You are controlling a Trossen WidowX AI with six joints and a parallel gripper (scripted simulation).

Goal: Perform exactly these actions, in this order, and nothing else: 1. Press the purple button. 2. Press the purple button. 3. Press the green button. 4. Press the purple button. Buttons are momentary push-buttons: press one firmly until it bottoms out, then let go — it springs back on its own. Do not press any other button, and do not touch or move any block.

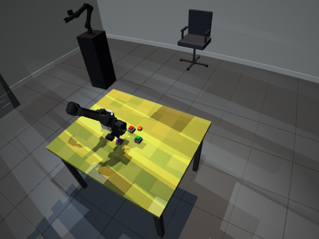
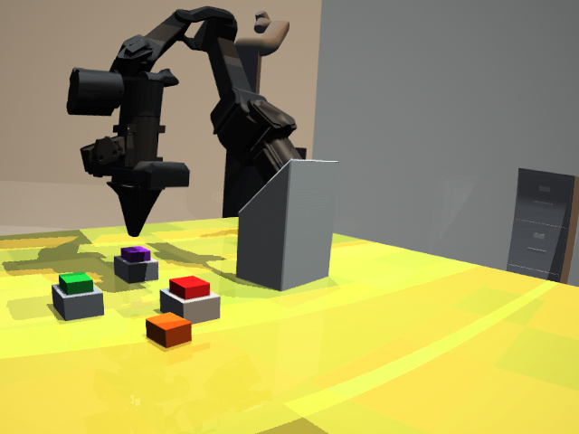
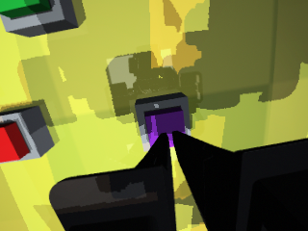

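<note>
Now: the purple button 2 cm below my gripper tip. Also, from my gripper tip: green button (13 cm ahead, 7 cm to the left, 2 cm below); then orange block (8 cm ahead, 19 cm to the left, 5 cm below); then red button (2 cm ahead, 15 cm to the left, 2 cm below).
</note>
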